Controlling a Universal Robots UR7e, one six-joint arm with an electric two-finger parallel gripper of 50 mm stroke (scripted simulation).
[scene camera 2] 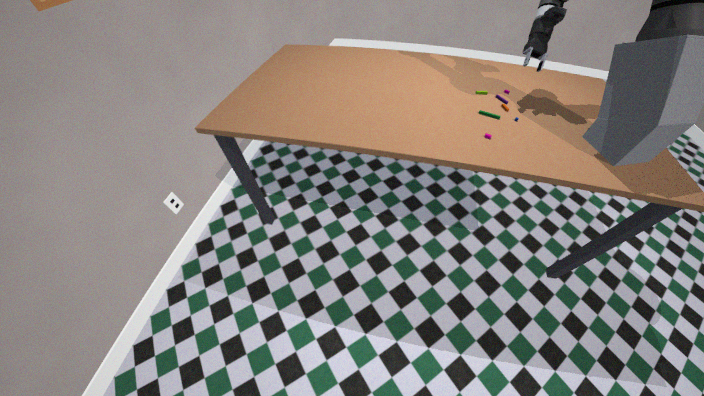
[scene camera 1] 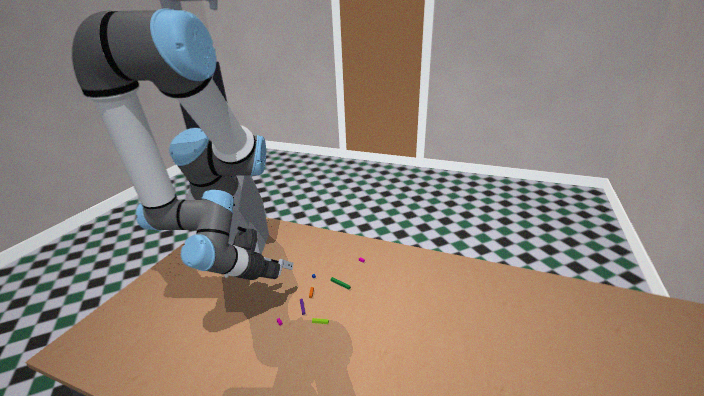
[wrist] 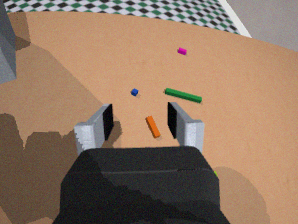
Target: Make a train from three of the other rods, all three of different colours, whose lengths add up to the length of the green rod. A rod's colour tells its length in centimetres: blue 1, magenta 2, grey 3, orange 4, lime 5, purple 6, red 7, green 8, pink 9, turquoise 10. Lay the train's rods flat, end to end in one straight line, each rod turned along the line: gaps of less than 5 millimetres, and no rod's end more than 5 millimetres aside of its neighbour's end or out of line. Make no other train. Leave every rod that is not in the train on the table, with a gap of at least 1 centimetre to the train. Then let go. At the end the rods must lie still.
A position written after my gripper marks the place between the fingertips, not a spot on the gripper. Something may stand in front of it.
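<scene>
You'd find my gripper (scene camera 2: 532, 68) here, and I can see it in scene camera 1 (scene camera 1: 284, 265) and in the wrist view (wrist: 140, 114) as well.
</scene>
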